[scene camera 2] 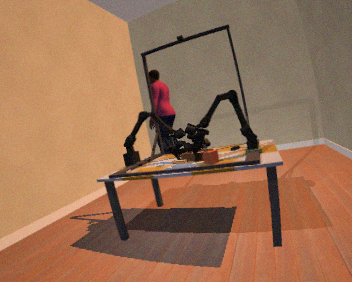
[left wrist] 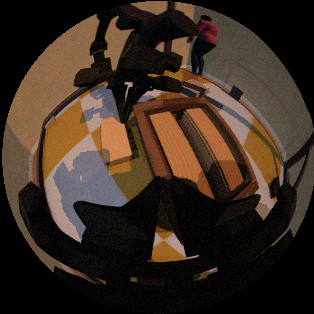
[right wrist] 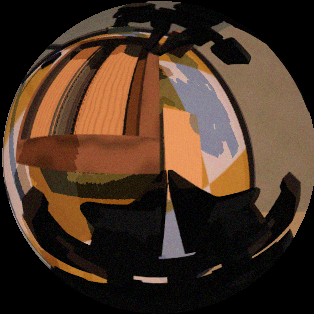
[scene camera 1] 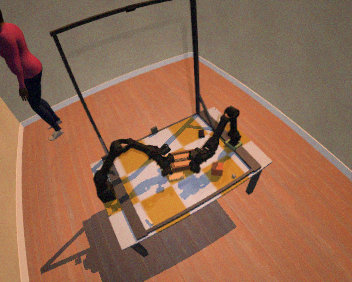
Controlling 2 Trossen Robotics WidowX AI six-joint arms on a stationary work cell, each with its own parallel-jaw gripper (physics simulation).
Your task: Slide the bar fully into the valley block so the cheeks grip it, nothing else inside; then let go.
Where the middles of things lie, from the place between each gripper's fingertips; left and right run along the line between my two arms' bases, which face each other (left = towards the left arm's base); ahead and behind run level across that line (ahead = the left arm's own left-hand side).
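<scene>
The tan bar [right wrist: 180,145] sits 1 cm below my right hand, 3 cm ahead of it and 2 cm to the left of it. Going by its middle, the bar is nearer to my right hand than to my left hand.
Counted from my left hand, the same tan bar is 4 cm below, 2 cm ahead and 11 cm to the right.
</scene>
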